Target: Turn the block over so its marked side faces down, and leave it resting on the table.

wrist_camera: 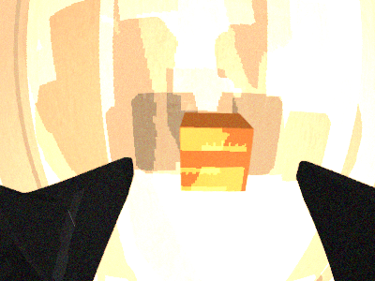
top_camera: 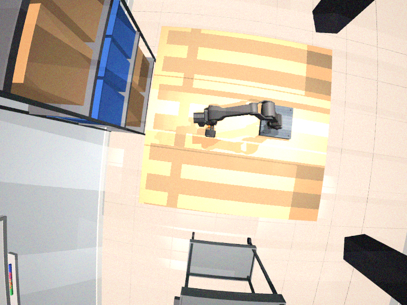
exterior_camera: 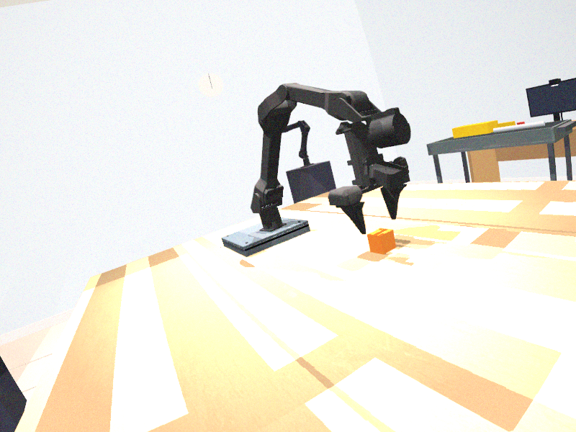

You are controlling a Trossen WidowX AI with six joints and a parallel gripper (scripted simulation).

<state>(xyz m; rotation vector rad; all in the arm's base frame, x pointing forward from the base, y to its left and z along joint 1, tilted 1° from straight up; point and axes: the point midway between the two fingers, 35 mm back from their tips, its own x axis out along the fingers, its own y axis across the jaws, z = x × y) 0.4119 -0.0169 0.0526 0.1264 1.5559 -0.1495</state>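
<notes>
My gripper tip is 10 mm past the block and 30 mm above it.
</notes>
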